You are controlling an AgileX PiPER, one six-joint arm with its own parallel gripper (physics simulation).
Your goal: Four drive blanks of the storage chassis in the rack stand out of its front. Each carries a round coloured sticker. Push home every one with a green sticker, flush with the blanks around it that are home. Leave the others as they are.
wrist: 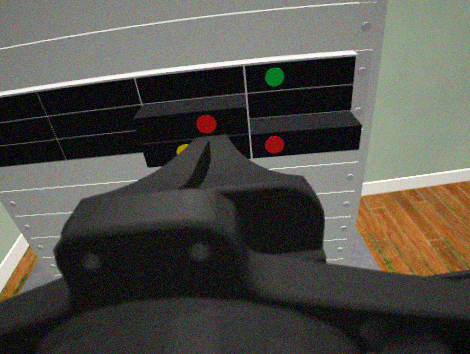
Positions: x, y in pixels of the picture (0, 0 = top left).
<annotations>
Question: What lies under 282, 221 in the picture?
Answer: My gripper.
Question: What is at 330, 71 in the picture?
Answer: A drive blank.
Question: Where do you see a drive blank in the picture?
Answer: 157, 154
</annotations>
